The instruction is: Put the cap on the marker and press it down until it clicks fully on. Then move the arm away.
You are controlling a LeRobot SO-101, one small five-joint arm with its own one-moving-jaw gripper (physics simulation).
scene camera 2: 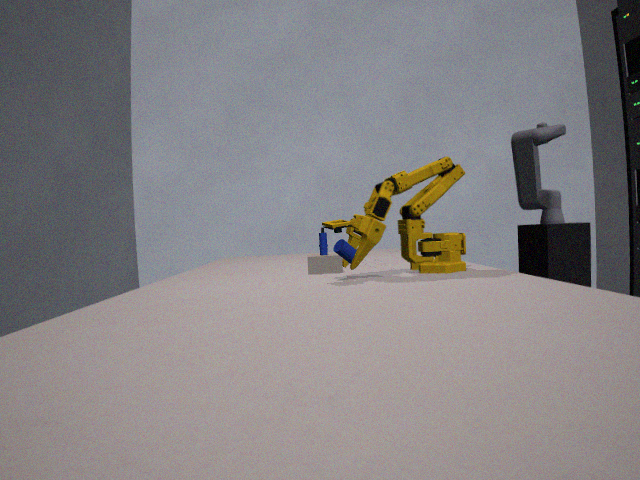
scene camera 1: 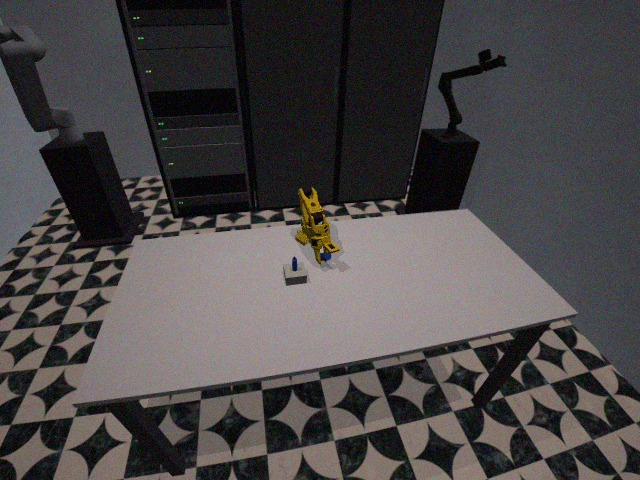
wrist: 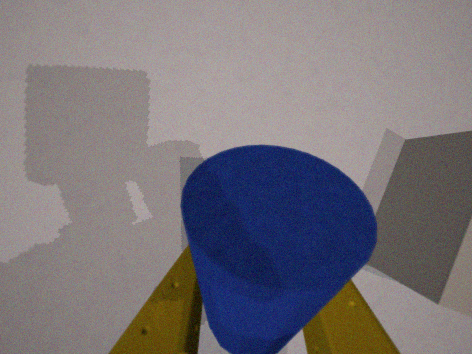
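Pixels of known places: hand, its tool point: (scene camera 2: 351,266) (scene camera 1: 325,260) (wrist: 217,238); arm's base, origin of its link: (scene camera 2: 427,270) (scene camera 1: 309,241).
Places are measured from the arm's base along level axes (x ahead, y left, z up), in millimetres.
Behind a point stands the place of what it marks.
The blue marker (scene camera 1: 294,264) @(x 207, y -92, z 67 mm) (scene camera 2: 323,243) @(x 199, y -82, z 61 mm) stands upright in a light grey block (scene camera 1: 295,277) @(x 235, y -93, z 33 mm) (scene camera 2: 324,265) @(x 201, y -54, z 17 mm), its dark tip up and uncapped. The block (wrist: 425,210) @(x 197, y -54, z 22 mm) also shows at the right of the wrist view, where the marker does not show. My gripper (scene camera 1: 321,259) @(x 154, y 29, z 20 mm) (scene camera 2: 349,262) @(x 154, y 29, z 20 mm) (wrist: 252,320) is shut on the blue cap (scene camera 1: 325,256) @(x 180, y 22, z 63 mm) (scene camera 2: 343,250) @(x 170, y 43, z 52 mm) (wrist: 280,215). The cap is tilted, low over the table, beside the block on the arm's side and apart from the marker. It hides the jaw tips in the wrist view.
The white table (scene camera 1: 330,320) @(x 409, y -11, z 0 mm) (scene camera 2: 320,361) @(x 230, y 434, z 0 mm) bears the block and the yellow arm (scene camera 1: 312,219) @(x 96, y -10, z 169 mm) (scene camera 2: 408,193) @(x 45, y 30, z 156 mm). The arm's shadow lies on the table. Beyond the table stand a dark server rack (scene camera 1: 248,103) and two other arms on black pedestals (scene camera 1: 85,191) (scene camera 1: 442,170).
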